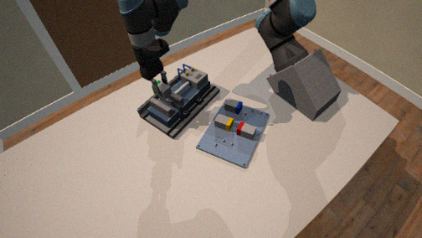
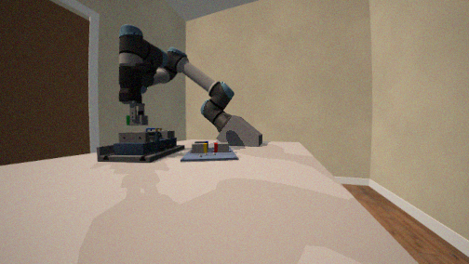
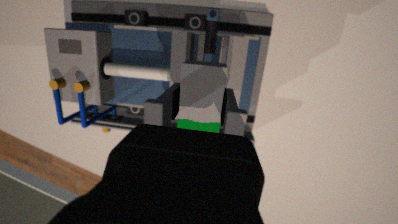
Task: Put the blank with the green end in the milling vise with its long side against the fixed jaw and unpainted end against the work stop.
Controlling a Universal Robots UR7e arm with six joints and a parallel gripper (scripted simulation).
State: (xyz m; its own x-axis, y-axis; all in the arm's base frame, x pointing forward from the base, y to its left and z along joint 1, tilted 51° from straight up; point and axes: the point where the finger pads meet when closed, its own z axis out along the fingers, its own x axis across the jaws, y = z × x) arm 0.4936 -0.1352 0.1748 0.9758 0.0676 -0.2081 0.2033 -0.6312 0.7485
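My gripper is now 30 mm short of the fixed jaw, 10 mm to the right of it and 80 mm above it. Also, from my hand: green-end blank: 20 mm below; yellow-ended blank: 120 mm behind, 200 mm to the left, 130 mm below; dark work stop rod: 10 mm behind, 50 mm to the left, 70 mm below.
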